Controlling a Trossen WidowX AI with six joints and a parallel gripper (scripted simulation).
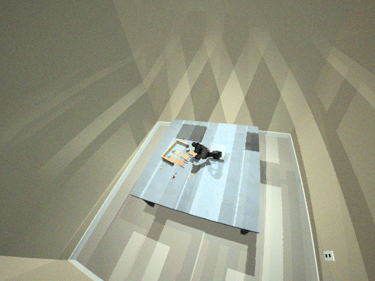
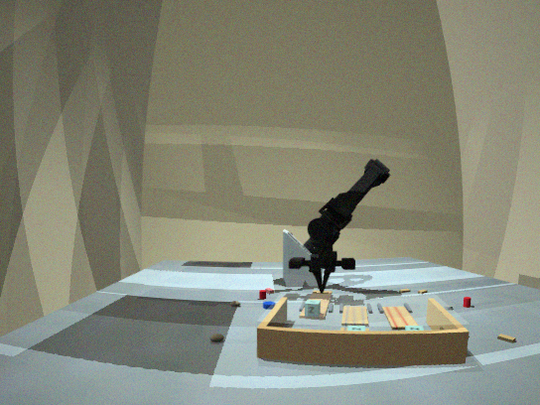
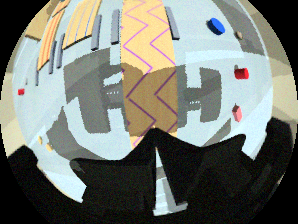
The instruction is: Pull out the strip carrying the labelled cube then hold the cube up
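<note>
Right now my gripper tip is 9 cm short of the strip and 3 cm to the left of it. Round my gripper tip: blue disc (16 cm to the right, 10 cm ahead).
</note>
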